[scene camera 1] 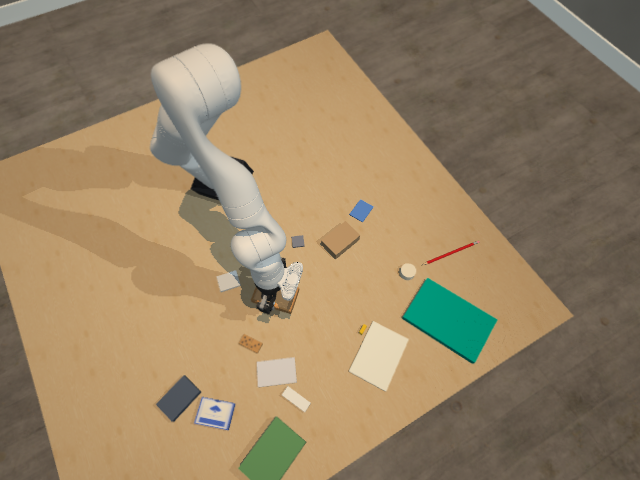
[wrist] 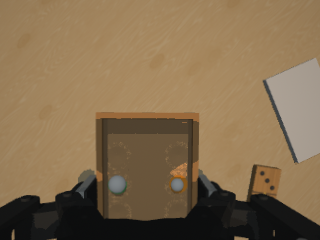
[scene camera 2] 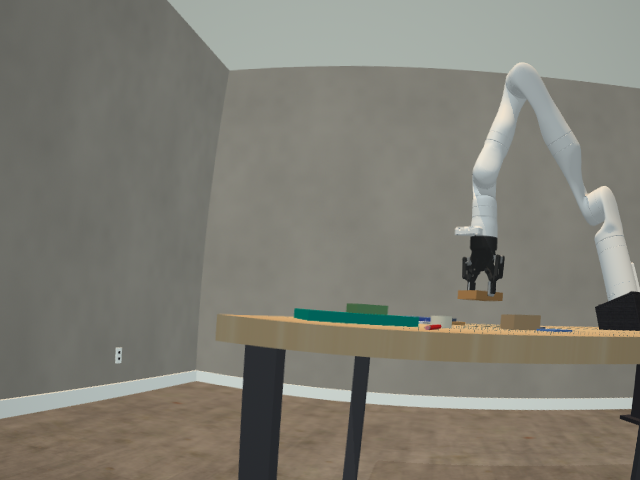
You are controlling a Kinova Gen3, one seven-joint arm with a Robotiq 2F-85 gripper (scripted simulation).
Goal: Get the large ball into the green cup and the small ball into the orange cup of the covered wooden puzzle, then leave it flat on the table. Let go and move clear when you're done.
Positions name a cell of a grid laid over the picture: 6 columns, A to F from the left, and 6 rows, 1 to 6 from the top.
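Teal board (scene camera 1: E5), 122 cm from the lens. Brown box (scene camera 1: D3), 125 cm from the lens.
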